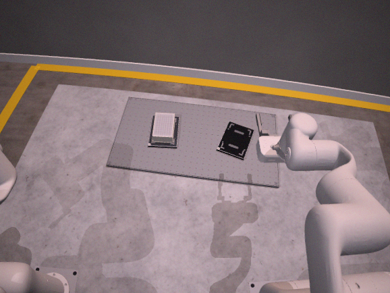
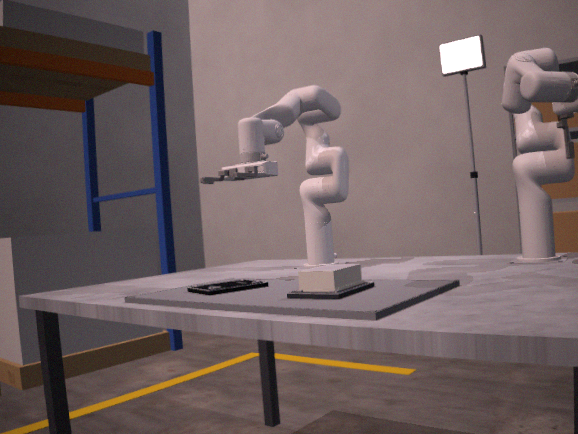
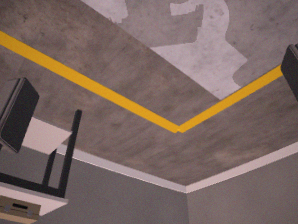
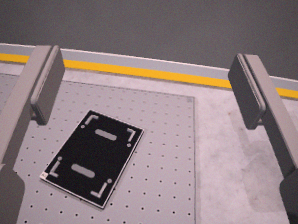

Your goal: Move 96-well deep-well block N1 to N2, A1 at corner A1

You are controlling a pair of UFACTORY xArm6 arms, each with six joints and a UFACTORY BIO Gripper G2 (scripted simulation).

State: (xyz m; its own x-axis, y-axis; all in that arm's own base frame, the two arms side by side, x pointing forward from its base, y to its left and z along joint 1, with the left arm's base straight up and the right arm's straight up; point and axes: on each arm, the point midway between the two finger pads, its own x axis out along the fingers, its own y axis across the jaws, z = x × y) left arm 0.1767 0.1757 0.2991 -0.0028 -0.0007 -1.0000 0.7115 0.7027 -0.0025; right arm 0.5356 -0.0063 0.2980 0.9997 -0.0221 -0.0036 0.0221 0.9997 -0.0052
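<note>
Now: right hand 39 cm to the right of the deep-well block, 25 cm above it and 13 cm short of it. From my right hand the other things lie so: grey perforated board (29 cm below, 25 cm to the left, 11 cm ahead); then black plate nest (28 cm below, 11 cm ahead, 8 cm to the left).
</note>
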